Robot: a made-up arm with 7 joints. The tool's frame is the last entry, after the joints. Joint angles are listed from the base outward.
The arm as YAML. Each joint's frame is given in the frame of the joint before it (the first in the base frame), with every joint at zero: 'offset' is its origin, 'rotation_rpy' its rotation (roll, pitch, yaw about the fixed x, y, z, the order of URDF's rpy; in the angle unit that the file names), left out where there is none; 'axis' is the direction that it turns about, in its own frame. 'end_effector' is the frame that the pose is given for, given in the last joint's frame.
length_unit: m
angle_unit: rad
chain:
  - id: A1
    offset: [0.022, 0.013, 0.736]
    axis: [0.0, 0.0, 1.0]
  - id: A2
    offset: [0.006, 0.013, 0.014]
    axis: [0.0, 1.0, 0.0]
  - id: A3
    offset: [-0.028, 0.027, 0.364]
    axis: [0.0, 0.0, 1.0]
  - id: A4
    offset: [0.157, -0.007, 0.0]
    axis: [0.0, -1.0, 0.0]
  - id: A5
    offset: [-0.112, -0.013, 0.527]
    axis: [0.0, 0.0, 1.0]
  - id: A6
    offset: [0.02, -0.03, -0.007]
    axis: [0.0, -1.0, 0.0]
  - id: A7
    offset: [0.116, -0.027, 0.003]
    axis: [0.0, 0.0, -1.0]
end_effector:
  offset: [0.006, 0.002, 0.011]
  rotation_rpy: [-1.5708, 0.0, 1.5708]
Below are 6 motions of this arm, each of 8 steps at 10 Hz.
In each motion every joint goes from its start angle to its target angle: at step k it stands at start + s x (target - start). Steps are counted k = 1, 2, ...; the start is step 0. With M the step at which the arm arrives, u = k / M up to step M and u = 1 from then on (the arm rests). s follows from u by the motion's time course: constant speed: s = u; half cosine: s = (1 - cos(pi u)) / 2; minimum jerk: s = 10 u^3 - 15 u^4 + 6 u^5.
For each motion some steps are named. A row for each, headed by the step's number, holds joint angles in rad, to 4 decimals.
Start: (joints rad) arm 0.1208 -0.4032 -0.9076 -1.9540 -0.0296 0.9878 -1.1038
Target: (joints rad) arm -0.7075 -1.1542 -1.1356 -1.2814 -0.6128 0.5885 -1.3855
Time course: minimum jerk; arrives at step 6
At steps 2, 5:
2: -0.0530 -0.5608 -0.9555 -1.8128 -0.1520 0.9040 -1.1629
5: -0.6781 -1.1275 -1.1275 -1.3053 -0.5921 0.6027 -1.3755

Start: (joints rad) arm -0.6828 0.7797 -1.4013 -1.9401 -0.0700 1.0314 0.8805
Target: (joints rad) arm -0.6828 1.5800 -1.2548 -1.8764 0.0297 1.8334 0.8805
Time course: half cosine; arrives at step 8
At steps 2, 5, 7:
2: -0.6828 0.8969 -1.3798 -1.9308 -0.0554 1.1489 0.8805
5: -0.6828 1.3330 -1.3000 -1.8961 -0.0011 1.5859 0.8805
7: -0.6828 1.5495 -1.2604 -1.8788 0.0259 1.8029 0.8805

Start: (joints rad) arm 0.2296 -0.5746 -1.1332 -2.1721 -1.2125 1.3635 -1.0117
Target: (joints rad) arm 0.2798 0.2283 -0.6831 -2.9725 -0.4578 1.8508 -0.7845
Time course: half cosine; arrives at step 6
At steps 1, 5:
1: 0.2330 -0.5208 -1.1030 -2.2257 -1.1619 1.3961 -0.9965
5: 0.2764 0.1745 -0.7133 -2.9189 -0.5084 1.8182 -0.7997

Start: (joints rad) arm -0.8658 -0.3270 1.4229 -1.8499 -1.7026 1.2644 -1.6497
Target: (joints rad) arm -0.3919 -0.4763 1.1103 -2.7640 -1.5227 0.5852 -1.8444
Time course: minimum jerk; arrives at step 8
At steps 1, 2, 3, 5, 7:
1: -0.8582 -0.3294 1.4179 -1.8646 -1.6997 1.2535 -1.6528
2: -0.8167 -0.3425 1.3905 -1.9445 -1.6840 1.1941 -1.6699
3: -0.7354 -0.3681 1.3369 -2.1015 -1.6531 1.0775 -1.7033
5: -0.5223 -0.4352 1.1963 -2.5124 -1.5722 0.7721 -1.7908
7: -0.3995 -0.4739 1.1153 -2.7493 -1.5256 0.5961 -1.8413

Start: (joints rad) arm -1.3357 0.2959 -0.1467 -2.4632 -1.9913 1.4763 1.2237
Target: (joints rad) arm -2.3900 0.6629 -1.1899 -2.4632 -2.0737 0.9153 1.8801
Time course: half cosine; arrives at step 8
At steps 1, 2, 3, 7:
1: -1.3758 0.3099 -0.1864 -2.4632 -1.9944 1.4549 1.2487
2: -1.4901 0.3496 -0.2995 -2.4632 -2.0034 1.3941 1.3198
3: -1.6611 0.4092 -0.4687 -2.4632 -2.0167 1.3031 1.4263
7: -2.3499 0.6489 -1.1502 -2.4632 -2.0706 0.9367 1.8551

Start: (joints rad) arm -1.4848 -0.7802 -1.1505 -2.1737 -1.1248 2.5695 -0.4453
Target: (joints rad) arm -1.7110 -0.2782 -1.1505 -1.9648 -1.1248 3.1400 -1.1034
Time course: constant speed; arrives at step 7
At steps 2, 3, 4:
2: -1.5494 -0.6368 -1.1505 -2.1140 -1.1248 2.7325 -0.6333
3: -1.5817 -0.5651 -1.1505 -2.0842 -1.1248 2.8140 -0.7273
4: -1.6141 -0.4933 -1.1505 -2.0543 -1.1248 2.8955 -0.8214

